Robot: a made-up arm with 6 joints. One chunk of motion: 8 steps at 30 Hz.
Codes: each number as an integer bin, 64 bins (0 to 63) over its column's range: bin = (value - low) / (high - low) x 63, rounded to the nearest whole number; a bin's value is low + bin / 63 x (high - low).
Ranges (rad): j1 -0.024..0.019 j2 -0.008..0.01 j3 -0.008..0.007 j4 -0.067..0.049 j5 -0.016..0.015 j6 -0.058..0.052
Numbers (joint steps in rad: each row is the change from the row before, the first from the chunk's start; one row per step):
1: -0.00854 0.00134 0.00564 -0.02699 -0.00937 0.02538
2: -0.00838 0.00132 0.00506 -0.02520 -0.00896 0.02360
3: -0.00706 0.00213 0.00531 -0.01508 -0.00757 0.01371
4: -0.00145 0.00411 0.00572 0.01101 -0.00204 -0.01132
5: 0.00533 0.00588 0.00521 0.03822 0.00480 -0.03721
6: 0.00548 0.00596 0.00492 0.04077 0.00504 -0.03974
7: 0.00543 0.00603 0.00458 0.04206 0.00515 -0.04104
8: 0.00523 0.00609 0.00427 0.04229 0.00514 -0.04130
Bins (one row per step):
1: 23 33 57 22 13 48
2: 23 33 55 23 14 47
3: 25 35 56 28 17 41
4: 33 42 58 42 28 27
5: 43 49 55 57 42 12
6: 43 49 54 59 43 10
7: 43 49 53 59 43 10
8: 43 49 52 59 43 10

